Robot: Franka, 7 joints.
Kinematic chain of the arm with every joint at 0, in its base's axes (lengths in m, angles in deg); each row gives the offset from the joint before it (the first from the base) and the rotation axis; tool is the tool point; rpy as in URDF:
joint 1: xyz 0 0 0.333 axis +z
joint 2: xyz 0 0 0 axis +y
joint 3: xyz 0 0 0.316 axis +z
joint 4: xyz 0.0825 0 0 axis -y
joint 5: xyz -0.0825 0 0.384 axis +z
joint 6: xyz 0 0 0 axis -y
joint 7: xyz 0.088 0 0 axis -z
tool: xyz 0 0 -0.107 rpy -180 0 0
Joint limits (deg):
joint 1: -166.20..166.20
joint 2: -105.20..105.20
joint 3: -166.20..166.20
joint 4: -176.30..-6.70
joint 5: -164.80..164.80
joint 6: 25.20..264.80
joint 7: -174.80..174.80
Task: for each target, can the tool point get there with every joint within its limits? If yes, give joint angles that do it. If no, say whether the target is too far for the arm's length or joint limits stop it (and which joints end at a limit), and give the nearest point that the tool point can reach.
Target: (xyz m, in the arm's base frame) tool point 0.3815 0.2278 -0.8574
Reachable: no: too far | nearest point 0.3138 0.1874 -0.3544 | short by 0.509 m
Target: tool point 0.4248 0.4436 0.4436
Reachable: yes | joints 100.20 76.71 -80.84 -106.55 48.58 236.45 136.87
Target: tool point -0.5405 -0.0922 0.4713
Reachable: yes | joints -125.80 -3.78 -46.13 -133.76 -12.50 185.95 -47.36
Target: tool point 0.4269 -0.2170 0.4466
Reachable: yes | joints 55.10 -23.20 -64.44 -125.96 -67.45 81.90 43.87
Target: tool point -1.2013 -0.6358 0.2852
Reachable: no: too far | nearest point -0.7578 -0.4011 0.3028 | short by 0.502 m
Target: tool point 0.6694 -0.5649 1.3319
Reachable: no: too far | nearest point 0.4323 -0.3648 0.9780 | short by 0.471 m
